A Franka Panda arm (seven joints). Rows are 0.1 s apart.
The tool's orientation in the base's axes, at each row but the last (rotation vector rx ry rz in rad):
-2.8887, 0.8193, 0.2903
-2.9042, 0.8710, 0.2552
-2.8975, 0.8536, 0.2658
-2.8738, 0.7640, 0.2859
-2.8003, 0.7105, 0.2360
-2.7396, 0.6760, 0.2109
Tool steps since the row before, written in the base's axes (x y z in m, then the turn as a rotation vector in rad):
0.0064, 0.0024, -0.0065, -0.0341, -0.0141, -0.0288
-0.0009, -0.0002, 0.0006, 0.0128, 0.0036, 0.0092
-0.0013, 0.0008, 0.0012, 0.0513, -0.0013, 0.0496
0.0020, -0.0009, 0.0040, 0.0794, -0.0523, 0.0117
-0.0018, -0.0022, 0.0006, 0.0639, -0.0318, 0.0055
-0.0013, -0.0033, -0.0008, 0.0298, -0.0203, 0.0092
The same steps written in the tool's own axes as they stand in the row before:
0.0055, -0.0050, 0.0058, -0.0151, 0.0319, 0.0307
-0.0007, 0.0006, -0.0005, 0.0069, -0.0105, -0.0102
-0.0017, 0.0000, -0.0009, 0.0333, -0.0296, -0.0557
0.0012, -0.0006, -0.0043, 0.0898, 0.0037, -0.0330
-0.0007, 0.0026, -0.0010, 0.0685, -0.0050, -0.0200
0.0004, 0.0036, -0.0003, 0.0329, 0.0005, -0.0174

